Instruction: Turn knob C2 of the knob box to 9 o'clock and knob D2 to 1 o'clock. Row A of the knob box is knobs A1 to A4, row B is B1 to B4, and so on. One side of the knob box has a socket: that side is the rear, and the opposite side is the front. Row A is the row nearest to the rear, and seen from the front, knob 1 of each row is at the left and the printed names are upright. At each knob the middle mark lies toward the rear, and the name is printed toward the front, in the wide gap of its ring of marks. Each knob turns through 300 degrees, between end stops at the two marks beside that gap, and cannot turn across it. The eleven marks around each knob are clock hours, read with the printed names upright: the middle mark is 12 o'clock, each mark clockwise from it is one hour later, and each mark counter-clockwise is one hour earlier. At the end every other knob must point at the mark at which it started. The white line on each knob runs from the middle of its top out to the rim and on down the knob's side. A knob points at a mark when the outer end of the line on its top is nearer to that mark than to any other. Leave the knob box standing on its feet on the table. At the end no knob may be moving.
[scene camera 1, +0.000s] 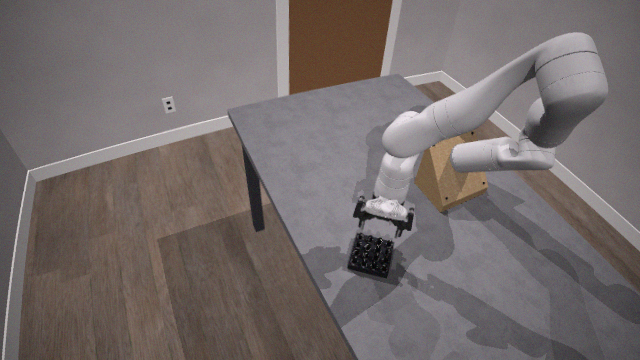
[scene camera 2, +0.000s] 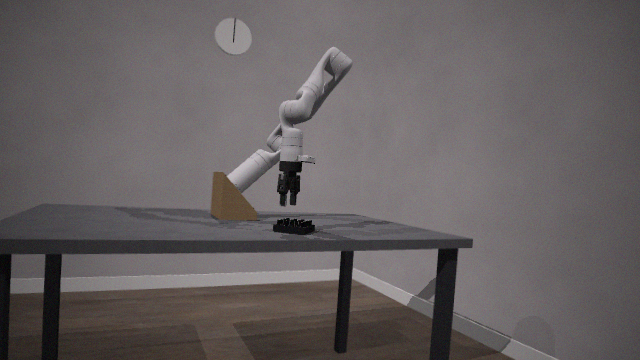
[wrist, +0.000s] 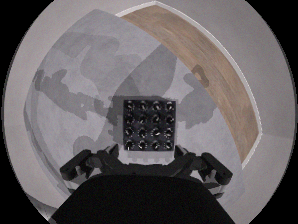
Labels:
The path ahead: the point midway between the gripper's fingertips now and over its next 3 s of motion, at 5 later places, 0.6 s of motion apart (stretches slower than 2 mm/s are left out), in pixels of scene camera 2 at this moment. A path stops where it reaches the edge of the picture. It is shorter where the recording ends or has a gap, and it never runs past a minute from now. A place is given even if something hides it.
The gripper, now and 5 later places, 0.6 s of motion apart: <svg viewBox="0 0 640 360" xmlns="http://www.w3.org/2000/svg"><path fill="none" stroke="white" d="M288 205L287 206L281 205L274 205L274 204L277 203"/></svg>

